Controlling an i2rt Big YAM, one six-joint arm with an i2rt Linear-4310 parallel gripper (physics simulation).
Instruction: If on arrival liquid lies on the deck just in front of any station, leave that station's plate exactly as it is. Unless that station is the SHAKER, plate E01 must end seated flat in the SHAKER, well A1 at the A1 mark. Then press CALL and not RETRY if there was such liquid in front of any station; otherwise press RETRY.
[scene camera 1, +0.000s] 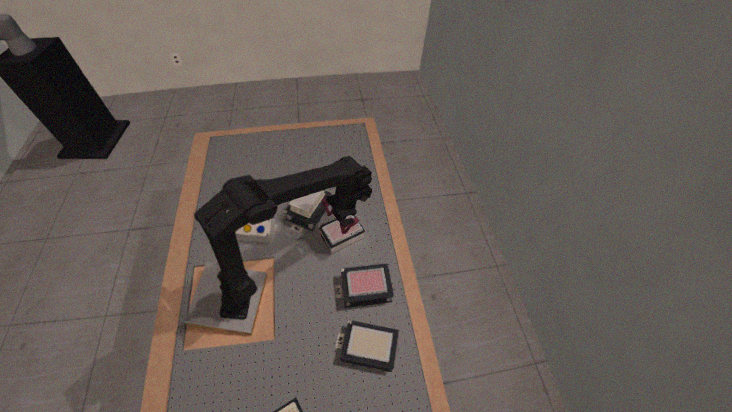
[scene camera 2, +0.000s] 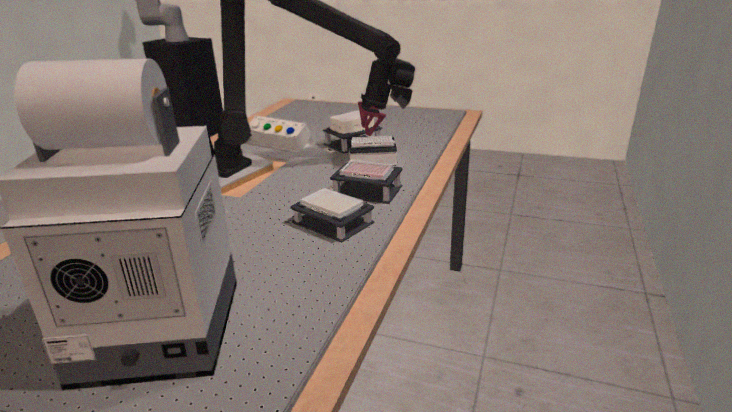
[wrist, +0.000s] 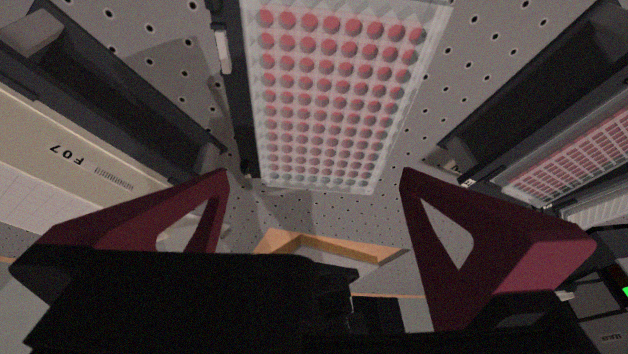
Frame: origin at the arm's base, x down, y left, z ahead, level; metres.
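Where they show: gripper, fingertip midpoint: (scene camera 1: 336, 224) (scene camera 2: 366, 131) (wrist: 314, 177); arm's base, origin of the base link: (scene camera 1: 236, 300) (scene camera 2: 228, 166) (wrist: 325, 275).
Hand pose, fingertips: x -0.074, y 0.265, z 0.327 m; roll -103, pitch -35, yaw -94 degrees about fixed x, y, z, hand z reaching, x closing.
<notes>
Each offset is from my fingertips to the top centre of the thing. "spot": to the spot under its first point.
My gripper (scene camera 1: 339, 214) (scene camera 2: 371, 125) (wrist: 314, 177) is open and empty, above the near end of a clear plate with pink wells @[dy +0.002, dx +0.019, dz +0.019 m] (scene camera 1: 338, 233) (scene camera 2: 372, 140) (wrist: 325, 90) on a low dark-rimmed station. Its label is not readable. A tall cream plate marked F07 @[dy +0.126, dx -0.001, dz -0.121 m] (scene camera 1: 307, 203) (scene camera 2: 344, 122) (wrist: 70, 150) sits on a raised station beside it. Another pink plate @[dy -0.203, dx +0.027, dz +0.109 m] (scene camera 1: 367, 283) (scene camera 2: 366, 170) (wrist: 575, 155) and a cream plate @[dy -0.400, dx +0.036, dz +0.119 m] (scene camera 1: 372, 343) (scene camera 2: 331, 202) sit on raised stations. A button box @[dy +0.020, dx +0.014, dz -0.355 m] (scene camera 1: 253, 231) (scene camera 2: 278, 132) has coloured buttons. Pale translucent patches lie on the deck near the F07 station; I cannot tell whether they are liquid.
A large white machine @[dy -0.863, dx -0.358, dz +0.055 m] (scene camera 2: 102, 204) with a roll @[dy -0.873, dx -0.358, dz +0.062 m] (scene camera 2: 87, 104) stands at the left in the second scene view. Part of another plate @[spot: dy -0.581, dx -0.025, dz -0.092 m] (scene camera 1: 290, 407) shows at the first scene view's bottom edge. The arm's base stands on a grey plate (scene camera 1: 204, 301). A wooden rim (scene camera 1: 409, 266) (scene camera 2: 389, 291) edges the table.
</notes>
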